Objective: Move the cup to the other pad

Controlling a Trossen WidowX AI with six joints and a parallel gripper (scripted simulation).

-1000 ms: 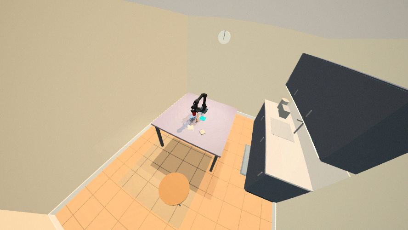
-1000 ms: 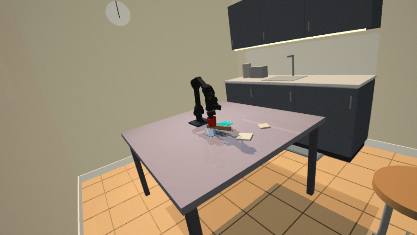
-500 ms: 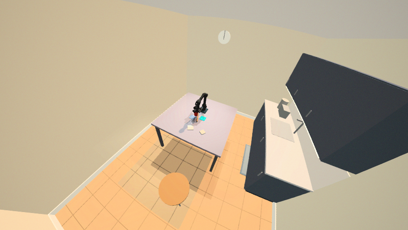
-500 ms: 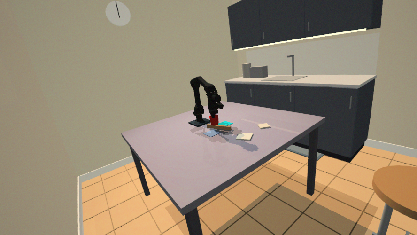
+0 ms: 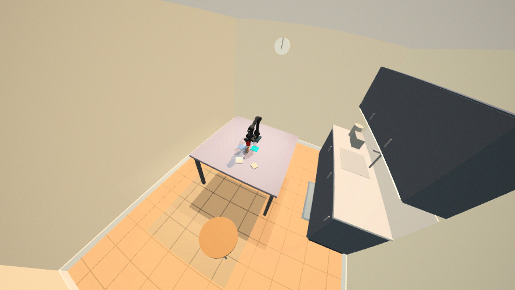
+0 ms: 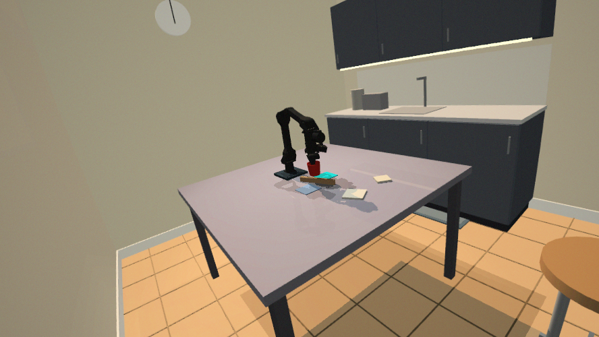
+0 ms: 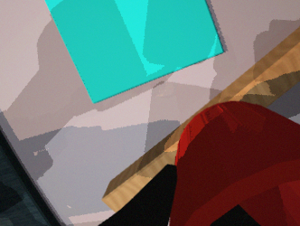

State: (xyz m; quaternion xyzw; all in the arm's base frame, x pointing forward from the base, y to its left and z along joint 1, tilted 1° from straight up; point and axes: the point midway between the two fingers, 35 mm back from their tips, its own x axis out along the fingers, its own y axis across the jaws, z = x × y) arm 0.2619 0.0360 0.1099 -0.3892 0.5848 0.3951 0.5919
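Now: the turquoise pad 9 cm below my gripper tip, 8 cm to the left of it and 2 cm behind it. Also, from my gripper tip: red cup: 3 cm ahead, 1 cm to the right; wooden bar: 8 cm below, 3 cm ahead; pale blue pad: 9 cm to the right, 9 cm below, 7 cm ahead.
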